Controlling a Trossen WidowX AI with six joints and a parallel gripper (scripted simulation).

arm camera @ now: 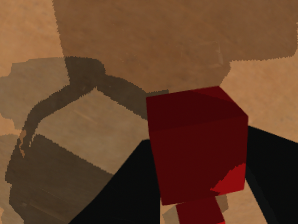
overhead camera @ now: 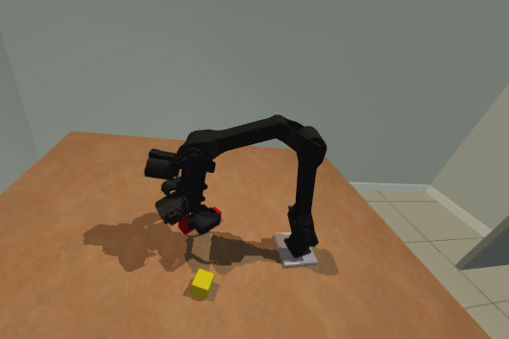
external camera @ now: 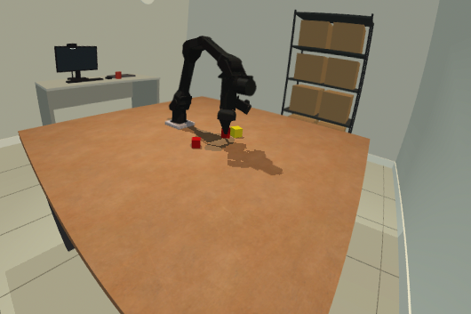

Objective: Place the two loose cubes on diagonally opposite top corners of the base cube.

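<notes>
Now: gripper tip 20 mm past the yellow base cube, 150 mm to the right of it and 40 mm above it.
</notes>
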